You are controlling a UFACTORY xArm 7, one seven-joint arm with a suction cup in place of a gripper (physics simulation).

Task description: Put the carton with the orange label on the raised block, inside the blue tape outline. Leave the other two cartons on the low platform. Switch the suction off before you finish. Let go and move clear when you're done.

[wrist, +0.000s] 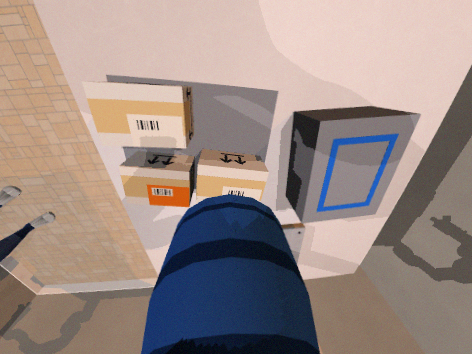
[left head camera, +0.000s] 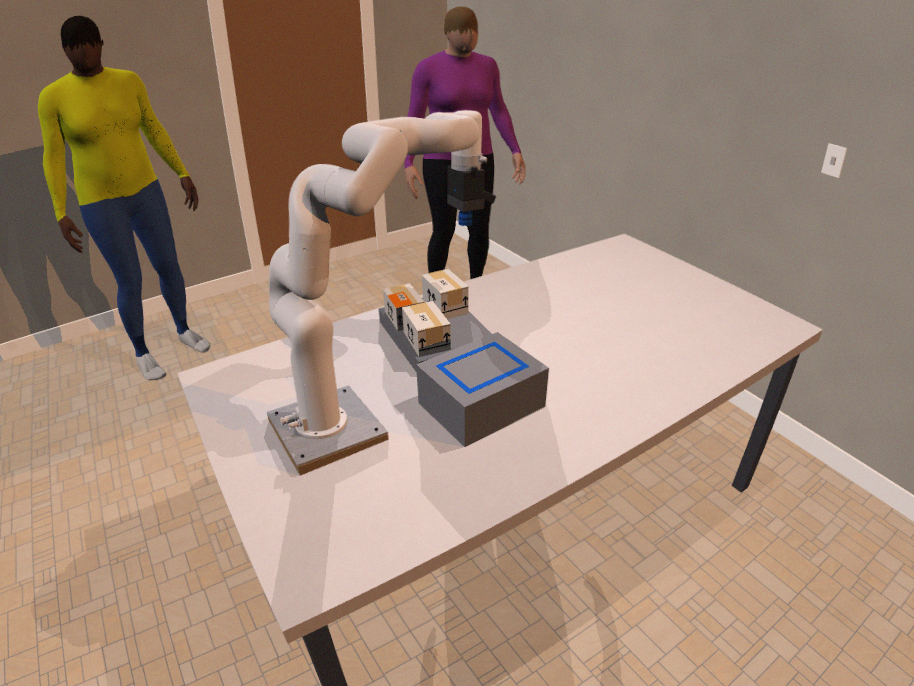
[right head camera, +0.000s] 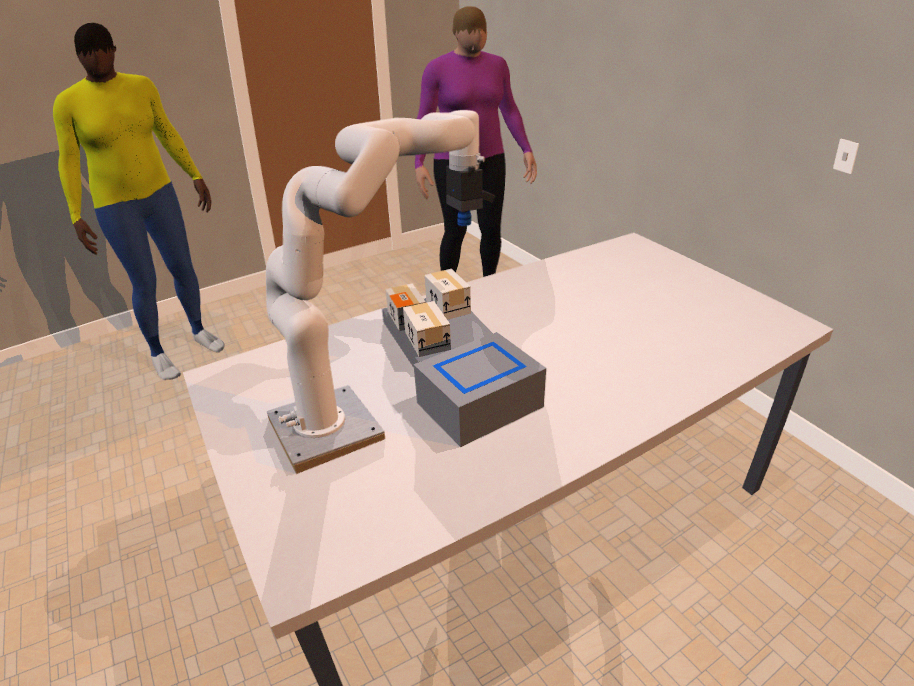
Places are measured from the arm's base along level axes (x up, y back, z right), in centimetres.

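Where they show: hand at its tool point: (wrist: pixel 229 238) (left head camera: pixel 465 223) (right head camera: pixel 464 223); arm's base at its link origin: (left head camera: pixel 321 422) (right head camera: pixel 319 421).
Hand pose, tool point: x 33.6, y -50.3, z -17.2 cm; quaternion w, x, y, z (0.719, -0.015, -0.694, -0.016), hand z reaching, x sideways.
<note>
Each offset is from my tool point to the top centre of the thing. "spot": to the spot under its first point. Level surfaces: height alone.
The carton with the orange label {dx -23.7, dy +13.3, dz -13.1 cm} (left head camera: pixel 399 299) (right head camera: pixel 402 299) (wrist: pixel 169 195) stands on the low platform {dx -31.4, dy +6.9, dz -5.6 cm} (left head camera: pixel 473 333) (right head camera: pixel 472 333) (wrist: pixel 235 110) beside two plain-labelled cartons, one nearer the raised block {dx -23.2, dy +13.4, dz +1.4 cm} (left head camera: pixel 426 327) (right head camera: pixel 426 327) (wrist: pixel 230 178) and one at the back {spot: dx -22.5, dy +2.8, dz -6.6 cm} (left head camera: pixel 445 291) (right head camera: pixel 447 291) (wrist: pixel 137 115). The raised block {dx -24.2, dy +12.0, dz +28.2 cm} (left head camera: pixel 505 413) (right head camera: pixel 502 413) (wrist: pixel 355 128) has a blue tape outline (left head camera: pixel 453 378) (right head camera: pixel 449 378) (wrist: pixel 328 175) on top, with no carton inside. My suction gripper (left head camera: pixel 465 223) (right head camera: pixel 463 223) hangs high above the cartons, with nothing on its blue cup. The cup hides part of the nearer plain carton in the wrist view.
The arm's base plate (left head camera: pixel 361 435) (right head camera: pixel 358 435) is bolted to the table {dx -36.2 cm} (left head camera: pixel 627 354) (right head camera: pixel 627 354), left of the raised block. Two people stand beyond the table, one in yellow (left head camera: pixel 110 132) (right head camera: pixel 121 132) and one in purple (left head camera: pixel 457 81) (right head camera: pixel 468 81).
</note>
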